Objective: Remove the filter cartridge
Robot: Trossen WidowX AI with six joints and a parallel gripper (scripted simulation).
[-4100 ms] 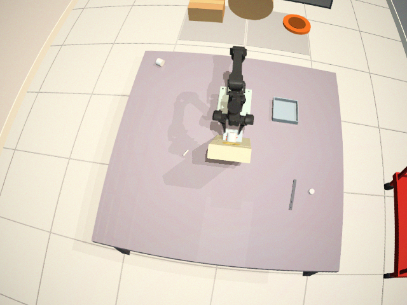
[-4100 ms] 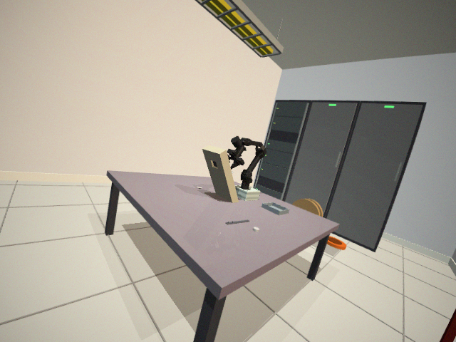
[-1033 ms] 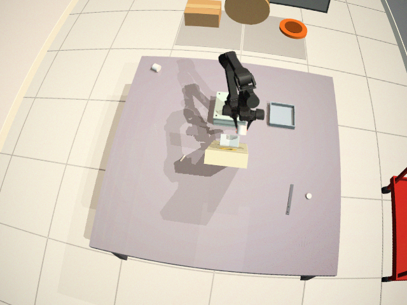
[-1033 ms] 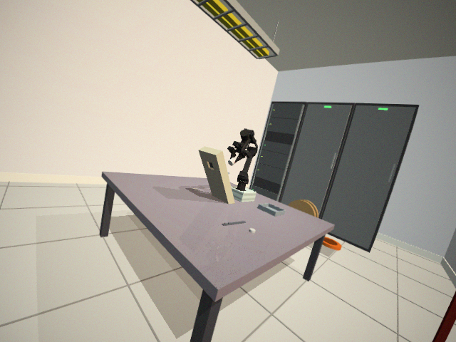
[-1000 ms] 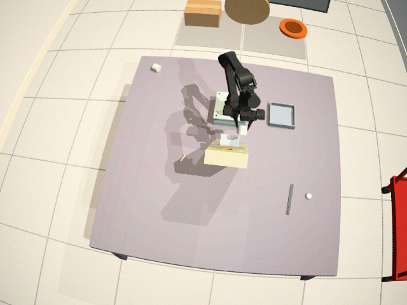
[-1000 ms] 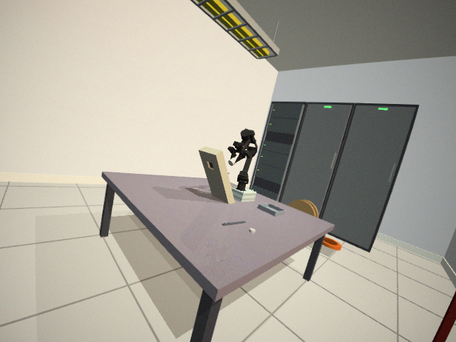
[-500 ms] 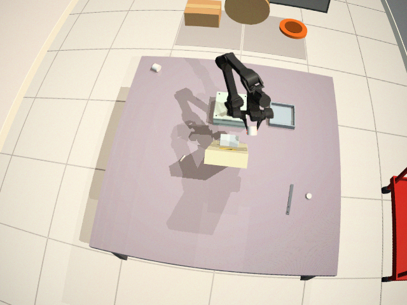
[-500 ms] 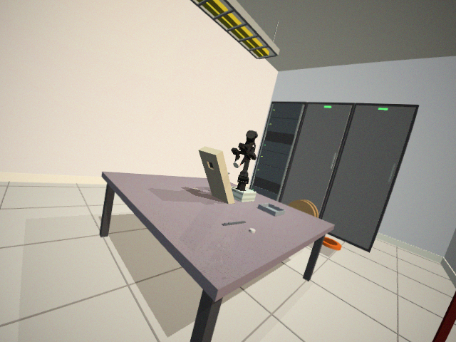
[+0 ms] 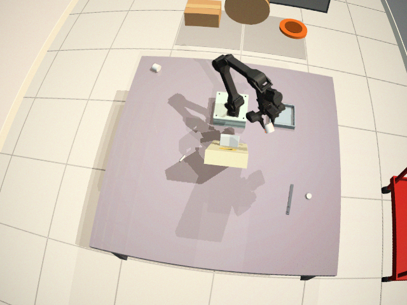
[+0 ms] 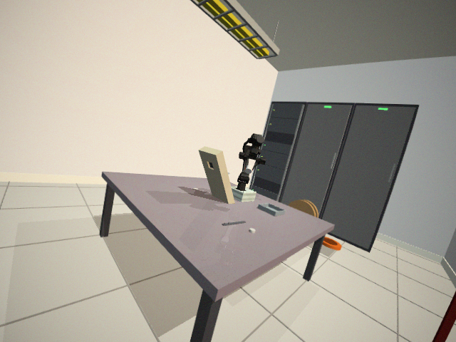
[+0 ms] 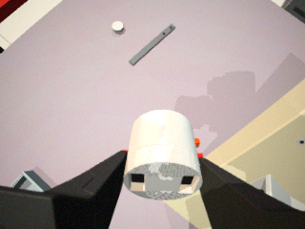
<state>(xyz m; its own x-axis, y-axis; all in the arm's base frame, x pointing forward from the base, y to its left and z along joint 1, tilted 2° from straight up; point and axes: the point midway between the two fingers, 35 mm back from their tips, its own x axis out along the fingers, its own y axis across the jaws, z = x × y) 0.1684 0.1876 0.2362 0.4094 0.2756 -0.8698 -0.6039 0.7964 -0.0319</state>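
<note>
The blue-grey tray lies 27 cm below my gripper tip, 27 cm behind it and 8 cm to the left of it. From my gripper tip the other things lie so: round filter cartridge right at my gripper tip; small white stick 41 cm to the right, 28 cm below, 11 cm ahead.
</note>
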